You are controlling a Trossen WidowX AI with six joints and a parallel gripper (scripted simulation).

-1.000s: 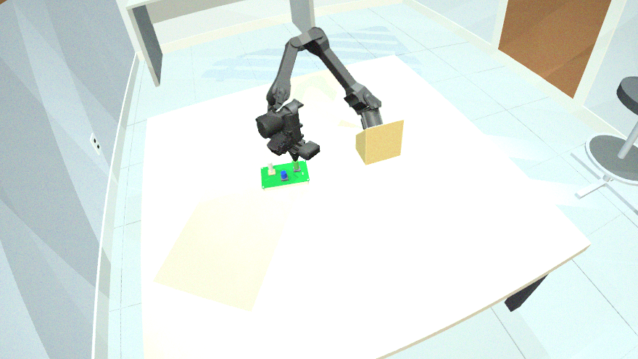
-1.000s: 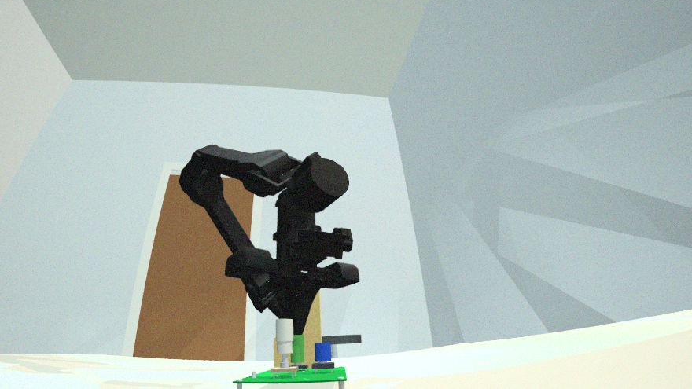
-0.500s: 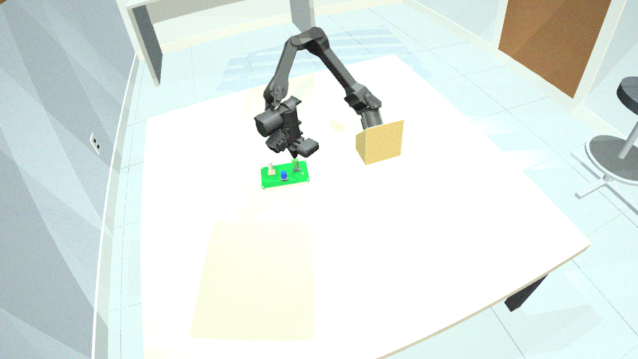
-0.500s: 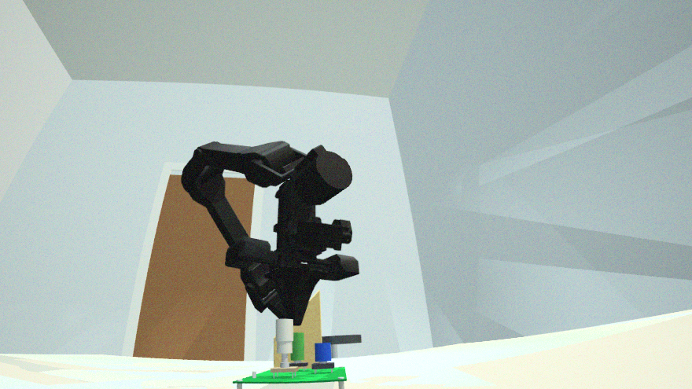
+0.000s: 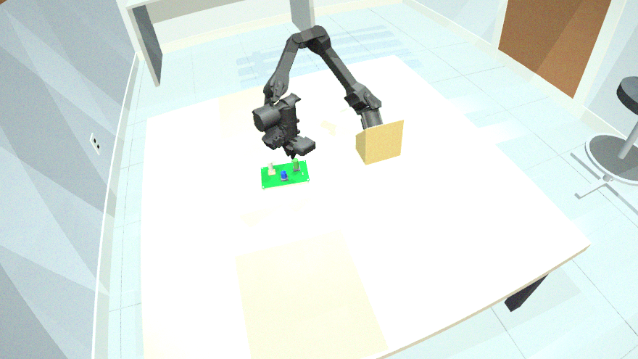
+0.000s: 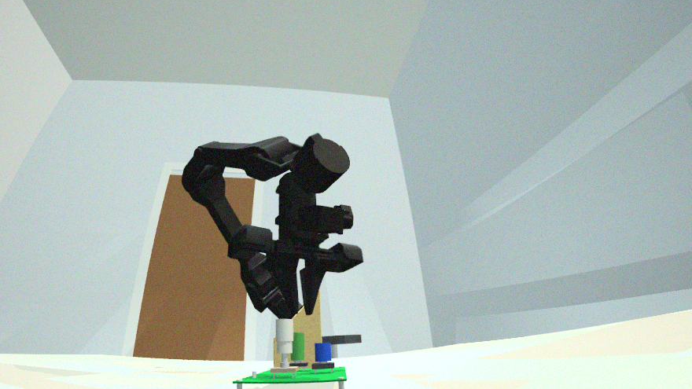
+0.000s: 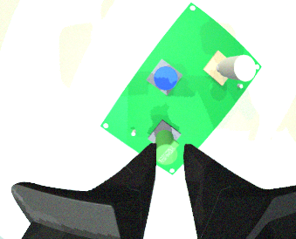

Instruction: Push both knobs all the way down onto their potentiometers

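My gripper tip is 10 mm past the green knob, 10 mm to the left of it and 40 mm above it. Also, from my gripper tip: grey-white knob (70 mm ahead, 10 mm to the right, 30 mm below).
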